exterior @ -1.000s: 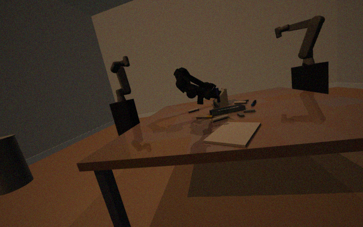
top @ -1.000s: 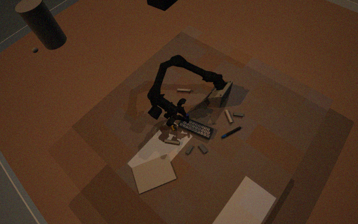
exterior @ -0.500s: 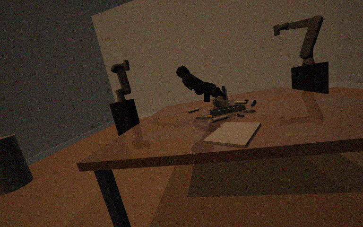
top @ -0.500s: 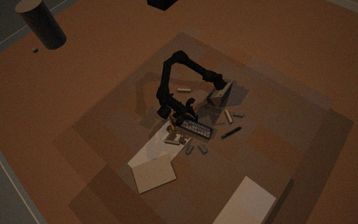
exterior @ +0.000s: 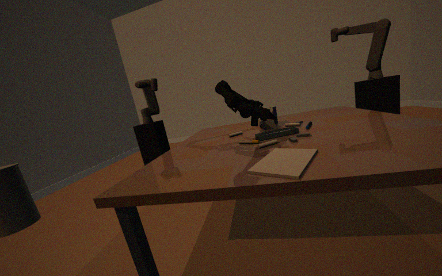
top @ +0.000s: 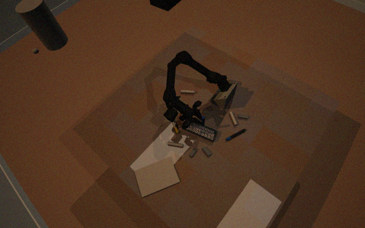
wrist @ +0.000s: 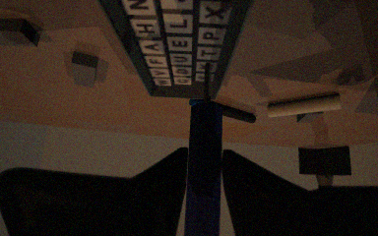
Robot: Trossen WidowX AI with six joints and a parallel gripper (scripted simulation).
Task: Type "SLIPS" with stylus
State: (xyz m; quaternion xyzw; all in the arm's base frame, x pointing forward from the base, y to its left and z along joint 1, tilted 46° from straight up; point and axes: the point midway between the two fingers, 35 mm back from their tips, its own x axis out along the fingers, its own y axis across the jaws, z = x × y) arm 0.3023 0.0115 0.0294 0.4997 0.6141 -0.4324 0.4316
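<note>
Right now the blue-tipped pen is 180 mm to the left of my gripper tip, 80 mm below it and 60 mm behind it. Round my gripper tip: yellow pencil (150 mm to the right, 90 mm ahead, 80 mm below); blue stylus (10 mm below); pale pad (400 mm ahead, 90 mm below, 50 mm to the right).
</note>
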